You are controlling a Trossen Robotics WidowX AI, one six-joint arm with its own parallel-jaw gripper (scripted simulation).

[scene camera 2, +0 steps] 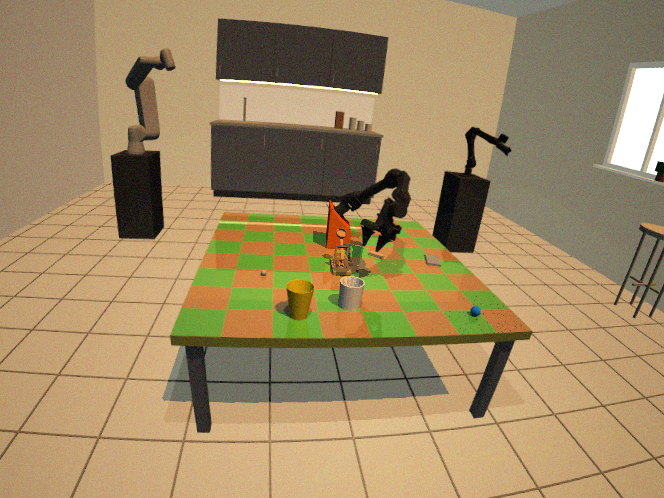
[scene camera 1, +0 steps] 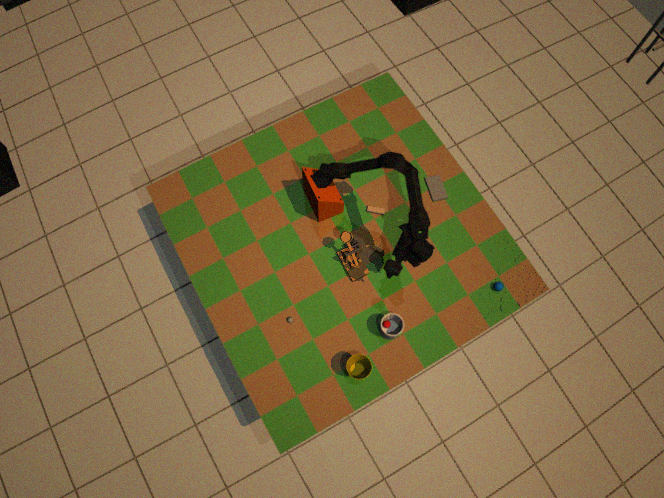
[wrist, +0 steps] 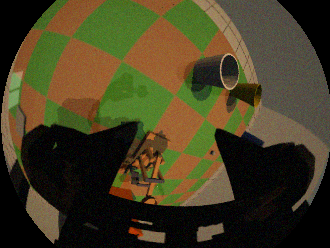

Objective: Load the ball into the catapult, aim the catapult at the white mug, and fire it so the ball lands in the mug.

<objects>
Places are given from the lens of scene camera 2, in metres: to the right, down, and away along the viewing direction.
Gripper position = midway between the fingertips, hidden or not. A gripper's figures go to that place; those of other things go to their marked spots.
my gripper (scene camera 2: 369,249): 0.15, 0.00, 1.47
white mug (scene camera 2: 351,288): 0.07, 0.14, 1.28
yellow cup (scene camera 2: 299,292): -0.11, 0.15, 1.27
</objects>
